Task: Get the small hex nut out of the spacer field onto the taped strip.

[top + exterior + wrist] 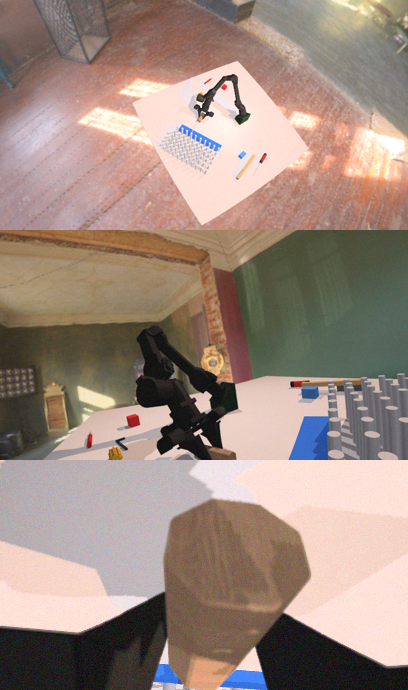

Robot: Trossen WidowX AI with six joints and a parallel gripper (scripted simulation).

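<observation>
Right now the blue block is 50 cm to the left of my gripper tip, 7 cm behind it and 1 cm above it. Round my gripper tip: yellow piece 21 cm to the right, 15 cm behind, 1 cm above; then allen key 27 cm behind, 20 cm to the right, 1 cm below; then blue taped strip 15 cm to the left, 13 cm ahead, 1 cm below.
</observation>
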